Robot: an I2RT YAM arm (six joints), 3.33 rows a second.
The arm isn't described. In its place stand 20 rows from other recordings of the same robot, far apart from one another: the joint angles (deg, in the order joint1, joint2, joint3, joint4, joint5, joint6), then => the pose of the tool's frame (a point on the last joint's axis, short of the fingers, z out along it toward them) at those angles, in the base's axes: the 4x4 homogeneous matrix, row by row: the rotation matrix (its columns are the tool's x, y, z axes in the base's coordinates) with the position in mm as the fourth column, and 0 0 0 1 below.
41.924, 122.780, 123.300, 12.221, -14.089, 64.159 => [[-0.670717 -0.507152 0.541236 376.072], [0.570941 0.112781 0.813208 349.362], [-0.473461 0.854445 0.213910 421.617], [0 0 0 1]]
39.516, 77.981, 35.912, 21.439, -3.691, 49.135 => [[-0.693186 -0.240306 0.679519 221.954], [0.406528 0.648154 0.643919 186.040], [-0.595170 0.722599 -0.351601 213.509], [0 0 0 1]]
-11.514, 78.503, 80.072, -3.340, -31.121, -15.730 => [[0.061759 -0.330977 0.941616 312.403], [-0.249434 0.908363 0.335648 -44.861], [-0.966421 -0.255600 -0.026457 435.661], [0 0 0 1]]
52.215, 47.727, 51.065, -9.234, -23.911, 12.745 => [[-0.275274 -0.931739 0.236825 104.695], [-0.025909 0.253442 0.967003 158.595], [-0.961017 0.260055 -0.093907 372.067], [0 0 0 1]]
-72.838, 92.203, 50.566, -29.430, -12.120, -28.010 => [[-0.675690 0.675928 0.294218 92.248], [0.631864 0.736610 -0.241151 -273.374], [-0.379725 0.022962 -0.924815 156.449], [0 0 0 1]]
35.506, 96.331, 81.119, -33.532, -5.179, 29.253 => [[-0.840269 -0.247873 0.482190 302.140], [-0.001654 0.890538 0.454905 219.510], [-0.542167 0.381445 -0.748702 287.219], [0 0 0 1]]
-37.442, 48.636, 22.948, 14.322, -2.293, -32.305 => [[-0.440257 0.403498 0.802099 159.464], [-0.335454 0.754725 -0.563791 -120.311], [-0.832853 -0.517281 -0.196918 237.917], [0 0 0 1]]
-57.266, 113.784, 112.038, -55.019, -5.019, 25.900 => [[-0.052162 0.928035 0.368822 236.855], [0.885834 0.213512 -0.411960 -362.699], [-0.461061 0.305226 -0.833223 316.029], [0 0 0 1]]
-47.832, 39.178, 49.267, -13.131, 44.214, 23.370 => [[0.363450 0.930903 -0.036380 79.225], [0.022233 -0.047706 -0.998614 -124.451], [-0.931348 0.362138 -0.038036 376.988], [0 0 0 1]]
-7.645, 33.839, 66.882, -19.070, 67.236, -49.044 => [[-0.551781 0.795801 0.249477 53.666], [-0.220776 0.149085 -0.963863 -40.324], [-0.804236 -0.586920 0.093431 465.593], [0 0 0 1]]
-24.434, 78.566, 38.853, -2.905, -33.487, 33.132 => [[-0.529722 0.316278 0.786996 254.647], [0.741359 0.623420 0.248464 -94.120], [-0.412045 0.715063 -0.564715 191.667], [0 0 0 1]]
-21.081, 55.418, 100.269, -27.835, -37.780, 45.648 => [[0.003308 -0.378627 0.925543 100.402], [0.604423 0.738106 0.299789 -15.330], [-0.796657 0.558427 0.231293 576.071], [0 0 0 1]]
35.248, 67.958, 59.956, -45.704, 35.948, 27.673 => [[-0.668115 0.143254 0.730138 202.141], [-0.011761 0.979135 -0.202870 117.258], [-0.743965 -0.144128 -0.652490 300.644], [0 0 0 1]]
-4.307, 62.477, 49.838, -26.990, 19.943, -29.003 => [[-0.717494 -0.017523 0.696344 231.394], [-0.403034 0.825795 -0.394495 -29.604], [-0.568125 -0.563698 -0.599566 284.019], [0 0 0 1]]
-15.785, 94.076, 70.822, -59.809, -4.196, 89.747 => [[0.258575 0.956396 0.135816 290.142], [0.963297 -0.265786 0.037642 -79.313], [0.072099 0.121097 -0.990019 226.529], [0 0 0 1]]
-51.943, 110.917, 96.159, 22.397, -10.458, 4.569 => [[0.134532 0.654781 0.743749 297.587], [-0.044763 0.753822 -0.655552 -369.631], [-0.989898 0.054900 0.130723 370.204], [0 0 0 1]]
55.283, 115.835, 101.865, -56.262, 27.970, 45.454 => [[-0.828967 -0.063905 0.555634 254.601], [-0.091216 0.995597 -0.021582 338.142], [-0.551809 -0.068574 -0.831147 250.967], [0 0 0 1]]
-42.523, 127.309, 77.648, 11.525, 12.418, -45.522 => [[-0.878797 0.225071 0.420784 341.136], [-0.139565 0.722004 -0.677666 -323.233], [-0.456331 -0.654258 -0.603083 108.408], [0 0 0 1]]
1.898, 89.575, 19.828, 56.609, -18.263, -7.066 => [[-0.184058 -0.361851 0.913885 263.613], [-0.122980 0.930942 0.343836 19.898], [-0.975192 -0.049104 -0.215848 143.908], [0 0 0 1]]
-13.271, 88.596, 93.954, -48.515, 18.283, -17.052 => [[-0.765699 0.226111 0.602145 319.108], [-0.105482 0.879355 -0.464337 -86.738], [-0.634491 -0.419058 -0.649471 386.301], [0 0 0 1]]
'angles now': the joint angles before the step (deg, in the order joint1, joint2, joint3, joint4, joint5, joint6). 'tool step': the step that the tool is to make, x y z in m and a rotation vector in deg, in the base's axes. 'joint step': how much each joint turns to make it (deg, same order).
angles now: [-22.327 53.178 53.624 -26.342 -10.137 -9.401]
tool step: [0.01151 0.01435 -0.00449 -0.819 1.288 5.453]
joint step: [4.799 1.572 -0.004 0.398 -0.047 -1.395]
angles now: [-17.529 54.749 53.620 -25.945 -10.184 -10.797]
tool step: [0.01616 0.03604 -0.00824 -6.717 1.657 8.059]
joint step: [11.262 1.916 -0.772 1.864 6.021 -4.692]
